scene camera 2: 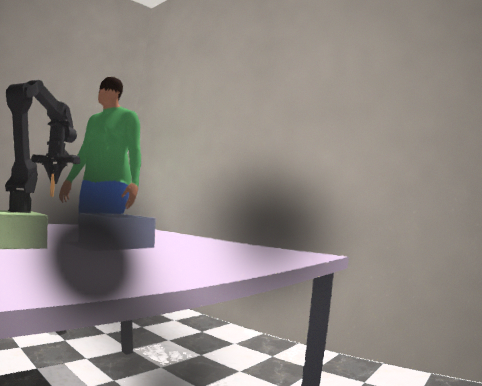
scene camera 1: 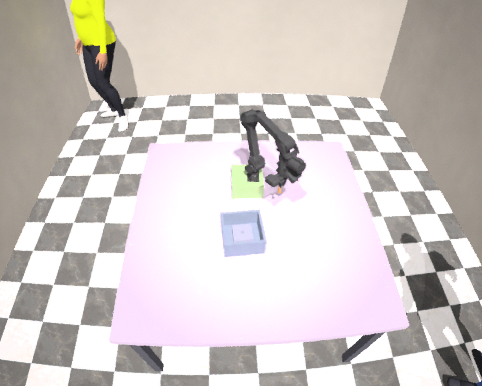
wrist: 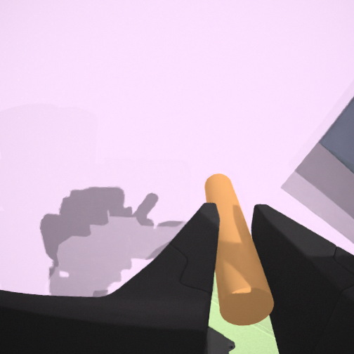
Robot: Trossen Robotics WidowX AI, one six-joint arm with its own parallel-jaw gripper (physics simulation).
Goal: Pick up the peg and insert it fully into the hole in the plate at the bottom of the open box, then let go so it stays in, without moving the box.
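Frame: origin at the arm's base, x up, y left, z back, level; centimetres.
Seen in the pictures: gripper, between the fingertips: (scene camera 2: 53, 183) (scene camera 1: 281, 186); arm's base, origin of its link: (scene camera 2: 19, 211) (scene camera 1: 253, 177).
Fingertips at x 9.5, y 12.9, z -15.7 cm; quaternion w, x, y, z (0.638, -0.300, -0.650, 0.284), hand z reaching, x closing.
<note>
Pixels of each thing's top centre, then the offset from my fingertips to it. Level surfaces: height alone.
- orange peg, centre of its top: (scene camera 2: 53, 174) (scene camera 1: 281, 180) dx +3.4, dy -0.5, dz +0.7 cm
- blue-grey open box, centre of its top: (scene camera 2: 116, 215) (scene camera 1: 242, 226) dx -9.4, dy -18.3, dz -17.4 cm
- pale square plate, centre of its top: (scene camera 1: 242, 231) dx -13.1, dy -18.3, dz -17.4 cm
- pink table, height of its surface: dx -19.2 cm
The orange peg (scene camera 1: 279, 190) (scene camera 2: 52, 186) (wrist: 235, 250) is held roughly upright between the two black fingers, its lower end clear of the table top. My gripper (scene camera 1: 280, 187) (scene camera 2: 53, 179) (wrist: 233, 215) is shut on the peg and hangs beyond the open box, to its right in scene camera 1. The blue-grey open box (scene camera 1: 244, 248) (scene camera 2: 142, 233) (wrist: 344, 134) stands on the table. A pale square plate (scene camera 1: 237, 237) with a small dark hole mark lies in its bottom. The inside of the box is hidden in scene camera 2 and the wrist view.
A light green block (scene camera 1: 240, 188) (scene camera 2: 22, 231) (wrist: 245, 336) stands under the arm's base, behind the box in scene camera 1. The pink table (scene camera 1: 170, 280) (scene camera 2: 215, 270) carries both. A person in yellow (scene camera 1: 92, 25) and a person in green (scene camera 2: 111, 145) stand beyond the table.
</note>
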